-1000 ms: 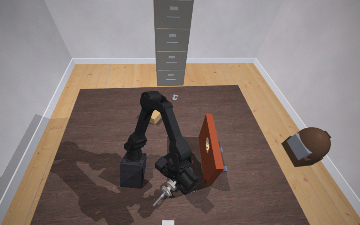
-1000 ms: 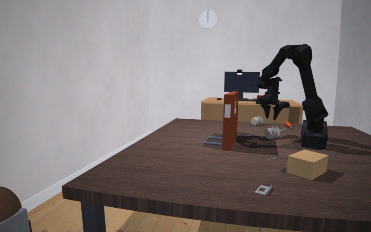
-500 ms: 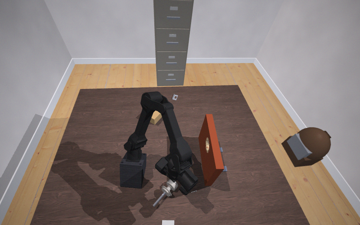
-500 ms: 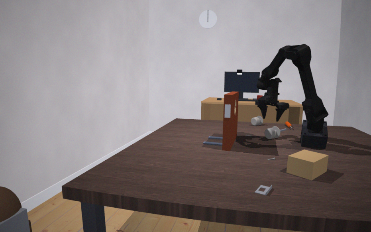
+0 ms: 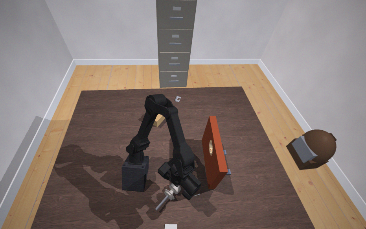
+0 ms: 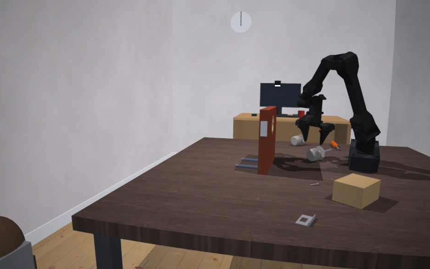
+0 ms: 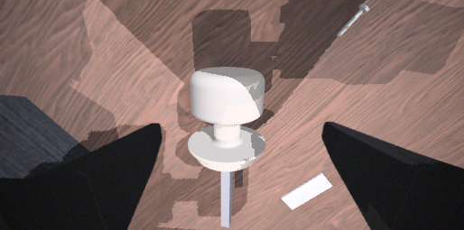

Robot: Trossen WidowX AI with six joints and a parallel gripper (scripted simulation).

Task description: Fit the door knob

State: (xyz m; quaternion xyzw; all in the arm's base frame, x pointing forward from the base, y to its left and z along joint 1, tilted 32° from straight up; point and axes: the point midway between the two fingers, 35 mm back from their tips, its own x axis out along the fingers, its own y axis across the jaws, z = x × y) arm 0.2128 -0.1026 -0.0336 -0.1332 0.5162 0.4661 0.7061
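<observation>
Now: the door knob 30 mm behind my hand, 30 mm to the right of it and 90 mm below it. Also, from my hand: wooden door slab 180 mm ahead, 170 mm to the left, 30 mm above; white card 10 mm behind, 160 mm to the right, 120 mm below; orange screwdriver 110 mm behind, 390 mm to the right, 100 mm below.
</observation>
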